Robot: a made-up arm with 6 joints.
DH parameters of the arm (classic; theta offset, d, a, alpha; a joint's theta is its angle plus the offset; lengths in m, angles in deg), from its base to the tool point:
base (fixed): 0 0 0 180
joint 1: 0 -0.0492 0.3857 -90
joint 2: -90 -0.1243 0.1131 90
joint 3: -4.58 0 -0.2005 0
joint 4: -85.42 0.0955 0.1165 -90
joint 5: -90 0.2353 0.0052 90
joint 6: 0 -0.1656 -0.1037 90
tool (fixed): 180 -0.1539 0 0
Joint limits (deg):
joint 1: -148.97..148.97
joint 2: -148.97..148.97
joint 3: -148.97..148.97
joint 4: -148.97..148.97
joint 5: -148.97..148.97
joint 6: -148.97..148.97
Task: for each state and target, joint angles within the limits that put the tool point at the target. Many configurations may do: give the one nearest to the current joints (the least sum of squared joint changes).
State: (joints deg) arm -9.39 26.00 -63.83 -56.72 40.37 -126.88
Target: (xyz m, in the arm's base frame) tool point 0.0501 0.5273 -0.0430
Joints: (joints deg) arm -17.40 46.60 -19.57 -19.31 25.58 -109.51
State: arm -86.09 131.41 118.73 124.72 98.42 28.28
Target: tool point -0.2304 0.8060 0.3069
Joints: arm -62.78 132.86 136.99 135.60 100.94 33.93
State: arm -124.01 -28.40 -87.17 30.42 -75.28 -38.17
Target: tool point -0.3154 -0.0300 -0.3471
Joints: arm -124.08 4.06 -86.12 50.47 -77.20 -38.32
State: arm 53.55 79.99 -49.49 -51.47 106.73 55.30
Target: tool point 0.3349 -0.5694 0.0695
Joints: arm 72.98 96.76 -46.45 -5.75 113.79 31.61
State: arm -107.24 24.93 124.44 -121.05 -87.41 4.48
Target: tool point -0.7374 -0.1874 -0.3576
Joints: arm -122.67 15.48 105.62 -134.37 -84.59 9.66
